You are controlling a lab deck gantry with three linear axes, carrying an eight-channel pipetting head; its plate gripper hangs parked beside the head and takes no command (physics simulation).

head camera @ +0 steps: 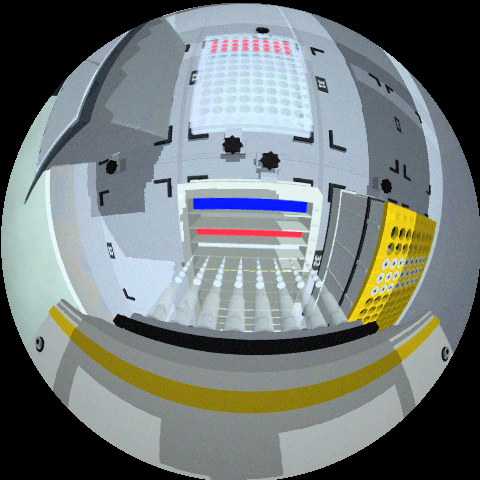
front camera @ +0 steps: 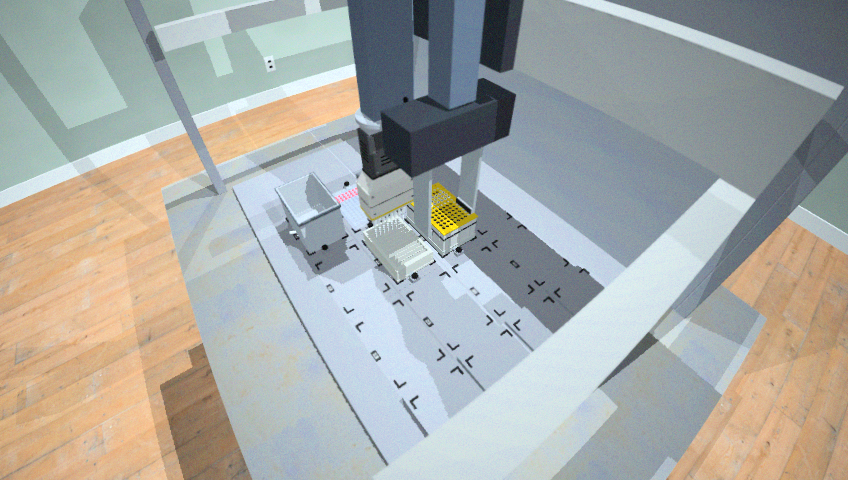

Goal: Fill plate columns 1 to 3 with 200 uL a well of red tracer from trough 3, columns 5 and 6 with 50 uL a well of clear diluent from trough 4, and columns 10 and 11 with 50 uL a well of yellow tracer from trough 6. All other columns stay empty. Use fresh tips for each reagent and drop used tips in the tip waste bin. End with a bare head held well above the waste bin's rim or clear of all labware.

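Note:
The pipetting head point(front camera: 386, 193) point(head camera: 250, 372) is over the trough block point(front camera: 399, 246) point(head camera: 184, 200) and carries a row of pale tips point(head camera: 239, 300). Their ends are near the clear strip of trough 4 point(head camera: 280, 246); whether they touch liquid I cannot tell. Blue, red and a thin yellow line show in other troughs. The well plate point(front camera: 355, 212) point(head camera: 250, 125) has three red columns at its far end; its other wells look pale. The yellow tip rack point(front camera: 455, 227) point(head camera: 372, 300) holds some white tips among empty holes. The parked plate gripper point(front camera: 447, 224) has its two paddles apart, with nothing held.
The tall waste bin point(front camera: 315, 228) point(head camera: 135, 95) stands beside the plate, opposite the tip rack's side. Black locating knobs point(head camera: 232, 144) point(head camera: 270, 160) stand between the plate and the trough block. The frame's pale front beam point(front camera: 595, 339) crosses the front view.

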